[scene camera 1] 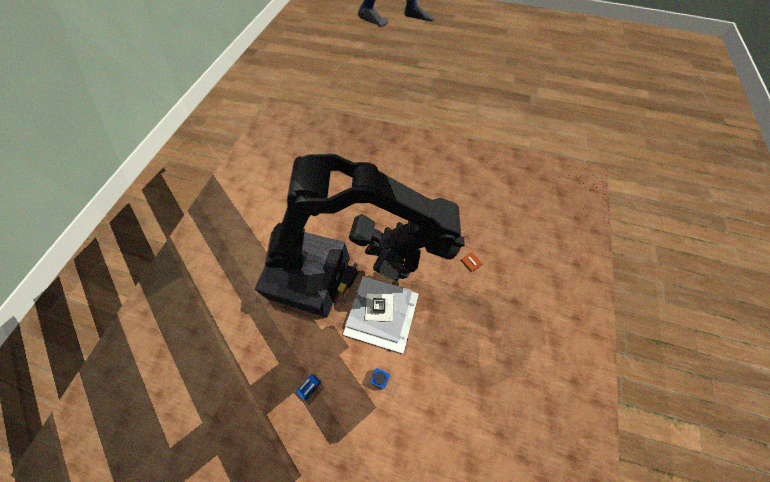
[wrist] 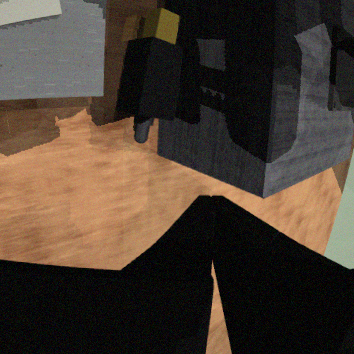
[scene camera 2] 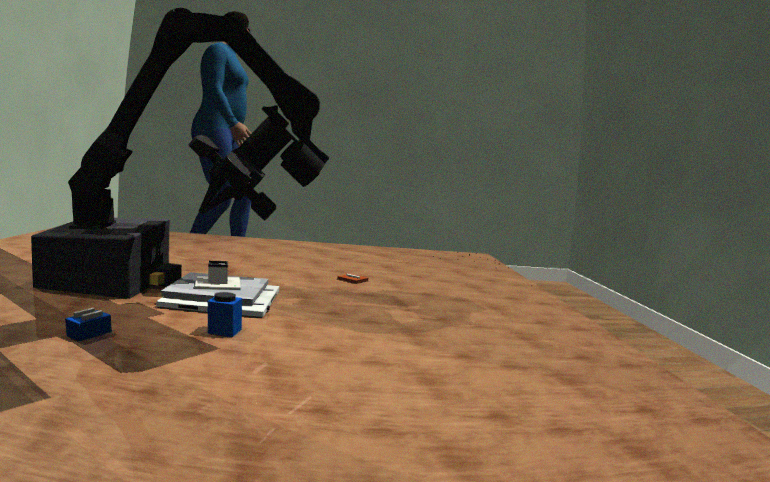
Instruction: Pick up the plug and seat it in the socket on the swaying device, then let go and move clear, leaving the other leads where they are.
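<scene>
The plug (scene camera 1: pixel 350 273) (scene camera 2: pixel 172 270) (wrist: pixel 162 75), a black block with a yellow end, lies on the table against the robot base. The swaying device is a grey plate (scene camera 1: pixel 400 306) (scene camera 2: pixel 255 290) (wrist: pixel 50 65) above a white base (scene camera 1: pixel 410 325) (scene camera 2: pixel 258 310). An upright, hollow, dark-rimmed socket (scene camera 1: pixel 374 305) (scene camera 2: pixel 218 273) stands on its cream pad; the socket does not show in the wrist view. My gripper (scene camera 2: pixel 203 209) (wrist: pixel 209 207) is shut with its tips together and empty. It hangs high above the table, tilted toward the base, apart from the plug. In scene camera 1 its tips are hidden.
A blue block with a grey bar (scene camera 1: pixel 308 387) (scene camera 2: pixel 89 325) and a blue block with a round dark top (scene camera 1: pixel 380 378) (scene camera 2: pixel 225 316) stand in front of the device. A flat orange piece (scene camera 1: pixel 471 262) (scene camera 2: pixel 352 278) lies to its right. A person (scene camera 2: pixel 218 85) stands behind the table.
</scene>
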